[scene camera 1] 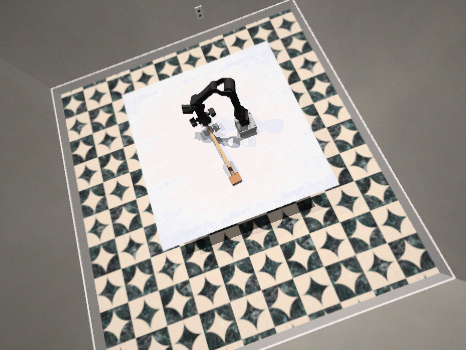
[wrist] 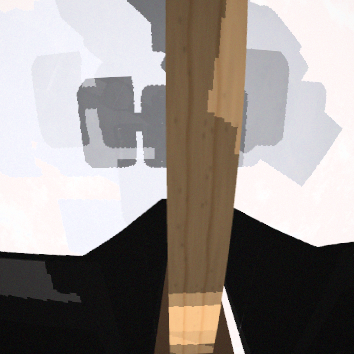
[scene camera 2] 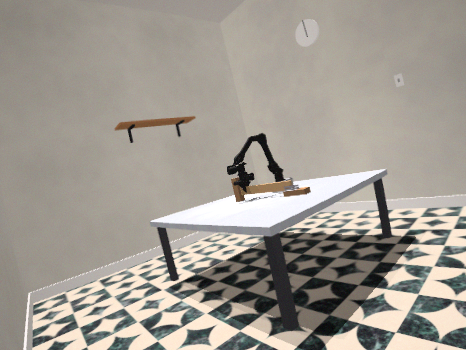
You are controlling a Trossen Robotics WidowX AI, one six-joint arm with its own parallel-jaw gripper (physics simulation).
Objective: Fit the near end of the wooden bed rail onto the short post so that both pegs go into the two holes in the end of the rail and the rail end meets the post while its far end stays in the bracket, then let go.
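Places are measured from the arm's base along level axes (x back, y right, z up), in centimetres.
Pixels of known places: gripper, between the fingertips: (wrist: 187, 206) (scene camera 2: 247, 192); arm's base, origin of its link: (scene camera 1: 244, 121) (scene camera 2: 280, 180).
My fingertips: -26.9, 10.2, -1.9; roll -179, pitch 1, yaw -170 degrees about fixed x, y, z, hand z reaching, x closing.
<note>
Ahead of a thing's pixels: the offset from my fingertips to its top centre, as dx, dy, dz. "spot": to the spot under its first point. Level surfaces: height alone.
The wooden bed rail {+2.5, -16.9, +4.4} (scene camera 1: 219, 148) (scene camera 2: 266, 187) (wrist: 200, 158) runs across the white table {dz -6.1} (scene camera 1: 284, 104) (scene camera 2: 266, 215). Its far end sits in a grey bracket {+5.7, -38.4, +0.4} (scene camera 2: 291, 187) on a flat wooden block {+6.1, -41.4, -2.5} (scene camera 1: 236, 178) (scene camera 2: 297, 191). Its near end is up against the short upright post {spot: -3.3, +6.7, -1.3} (scene camera 2: 238, 195), a little above the table. The pegs and holes are hidden. My gripper (scene camera 1: 205, 122) (scene camera 2: 245, 180) (wrist: 187, 206) is shut on the rail near that end, with a black finger on each side in the wrist view. A pale wooden part {spot: -0.3, +2.4, +4.3} (wrist: 191, 319) shows at the bottom of the wrist view, under the rail.
The arm's grey base (scene camera 1: 247, 129) stands on the table to the right of the rail. A wooden shelf (scene camera 2: 155, 122) and a clock (scene camera 2: 306, 32) hang on the walls, far from the table. The floor around is tiled.
</note>
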